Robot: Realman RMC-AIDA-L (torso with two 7-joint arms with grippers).
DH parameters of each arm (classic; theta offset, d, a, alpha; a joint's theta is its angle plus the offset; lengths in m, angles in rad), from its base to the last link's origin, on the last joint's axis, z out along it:
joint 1: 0 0.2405 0 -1.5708
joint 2: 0 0 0 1.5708
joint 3: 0 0.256 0 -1.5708
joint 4: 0 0 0 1.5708
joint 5: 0 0.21 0 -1.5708
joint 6: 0 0 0 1.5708
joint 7: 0 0.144 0 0
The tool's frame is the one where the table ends.
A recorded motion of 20 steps. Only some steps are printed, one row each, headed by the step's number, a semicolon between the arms.
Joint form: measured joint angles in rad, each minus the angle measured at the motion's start. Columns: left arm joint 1, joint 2, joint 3, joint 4, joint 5, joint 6, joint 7; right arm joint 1, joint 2, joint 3, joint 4, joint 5, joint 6, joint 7.
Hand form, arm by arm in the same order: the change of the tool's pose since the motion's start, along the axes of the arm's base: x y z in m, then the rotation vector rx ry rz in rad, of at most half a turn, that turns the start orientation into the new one. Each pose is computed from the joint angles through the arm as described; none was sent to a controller.
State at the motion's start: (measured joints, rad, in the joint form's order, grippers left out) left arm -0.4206 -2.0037 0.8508 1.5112 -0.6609 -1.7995 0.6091; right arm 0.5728 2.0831 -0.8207 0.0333 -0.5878 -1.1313 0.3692
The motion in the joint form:
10: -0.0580 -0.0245 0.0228 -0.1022 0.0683 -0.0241 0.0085; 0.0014 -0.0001 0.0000 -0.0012 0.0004 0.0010 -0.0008
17: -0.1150 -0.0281 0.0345 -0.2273 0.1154 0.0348 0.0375; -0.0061 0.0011 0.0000 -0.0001 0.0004 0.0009 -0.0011
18: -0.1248 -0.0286 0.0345 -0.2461 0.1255 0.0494 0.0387; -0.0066 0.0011 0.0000 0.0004 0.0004 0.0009 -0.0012
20: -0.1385 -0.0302 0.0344 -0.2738 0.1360 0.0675 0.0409; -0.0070 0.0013 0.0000 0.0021 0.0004 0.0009 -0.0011
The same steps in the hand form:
10: 0.0001 0.0042 -0.0263 -0.1144 -0.0027 0.0376; -0.0005 0.0007 0.0003 0.0007 -0.0013 0.0012
17: -0.0040 0.0177 -0.0445 -0.1575 0.0104 0.0409; 0.0021 -0.0021 -0.0005 -0.0006 -0.0001 -0.0069
18: -0.0048 0.0205 -0.0468 -0.1568 0.0154 0.0433; 0.0023 -0.0024 -0.0006 -0.0009 -0.0001 -0.0077
20: -0.0054 0.0240 -0.0508 -0.1596 0.0178 0.0459; 0.0026 -0.0028 -0.0011 -0.0022 0.0009 -0.0092

